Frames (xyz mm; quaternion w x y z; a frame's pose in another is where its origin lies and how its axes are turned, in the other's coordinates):
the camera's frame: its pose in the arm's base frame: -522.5 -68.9 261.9 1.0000 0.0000 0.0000 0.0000
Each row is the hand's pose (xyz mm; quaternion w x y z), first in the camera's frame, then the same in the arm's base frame.
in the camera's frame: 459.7 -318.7 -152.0 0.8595 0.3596 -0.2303 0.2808
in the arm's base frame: -62.8 -387.6 109.9 0.8595 0.3596 -0.2303 0.2808
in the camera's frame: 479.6 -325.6 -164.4 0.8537 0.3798 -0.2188 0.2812
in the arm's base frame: -42.9 -394.5 97.5 0.8537 0.3798 -0.2188 0.2812
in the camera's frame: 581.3 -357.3 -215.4 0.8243 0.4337 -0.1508 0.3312
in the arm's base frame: 58.8 -426.2 46.5 0.8243 0.4337 -0.1508 0.3312
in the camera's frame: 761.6 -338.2 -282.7 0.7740 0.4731 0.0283 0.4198
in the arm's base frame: 239.1 -407.1 -20.8 0.7740 0.4731 0.0283 0.4198
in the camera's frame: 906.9 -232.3 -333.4 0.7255 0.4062 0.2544 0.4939
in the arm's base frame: 384.4 -301.2 -71.5 0.7255 0.4062 0.2544 0.4939
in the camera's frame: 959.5 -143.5 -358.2 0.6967 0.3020 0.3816 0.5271
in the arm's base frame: 437.0 -212.4 -96.3 0.6967 0.3020 0.3816 0.5271
